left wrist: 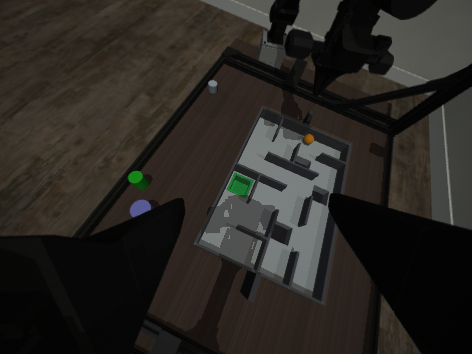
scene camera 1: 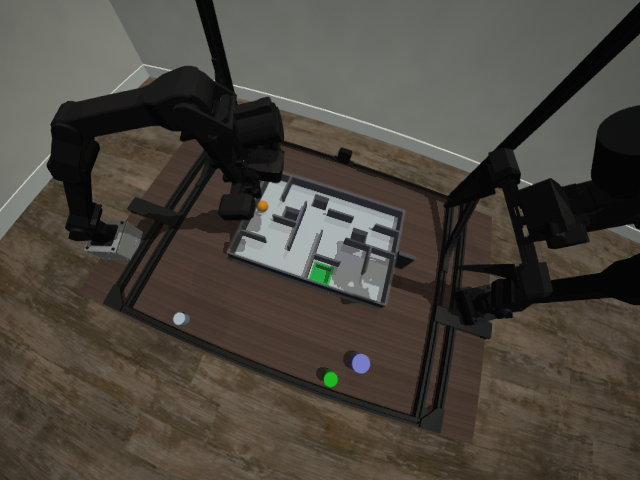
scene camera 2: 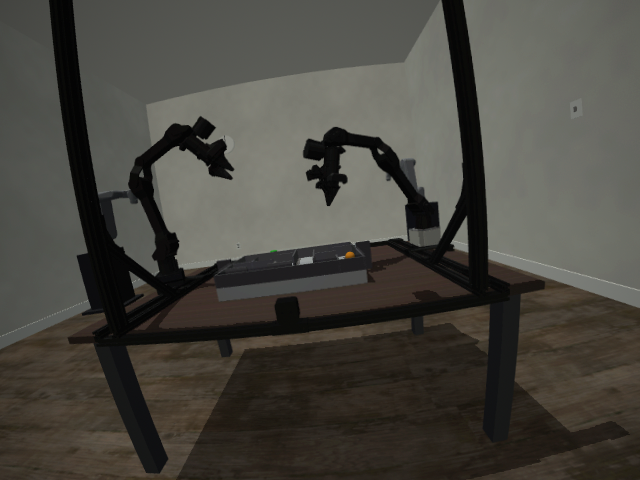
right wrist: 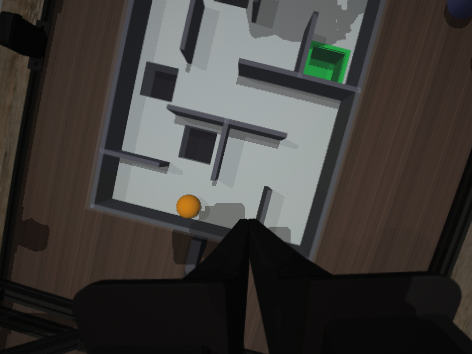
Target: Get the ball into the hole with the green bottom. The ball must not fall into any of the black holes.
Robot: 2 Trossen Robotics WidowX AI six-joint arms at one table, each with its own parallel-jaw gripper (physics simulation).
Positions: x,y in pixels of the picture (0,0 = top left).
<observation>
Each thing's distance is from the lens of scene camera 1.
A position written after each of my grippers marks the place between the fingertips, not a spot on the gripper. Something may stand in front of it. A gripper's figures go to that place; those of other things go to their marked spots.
my left gripper [scene camera 1: 450,236]: 0.38 m
my right gripper [scene camera 1: 259,196]: 0.55 m
grey maze box [scene camera 1: 320,236]: 0.66 m
</observation>
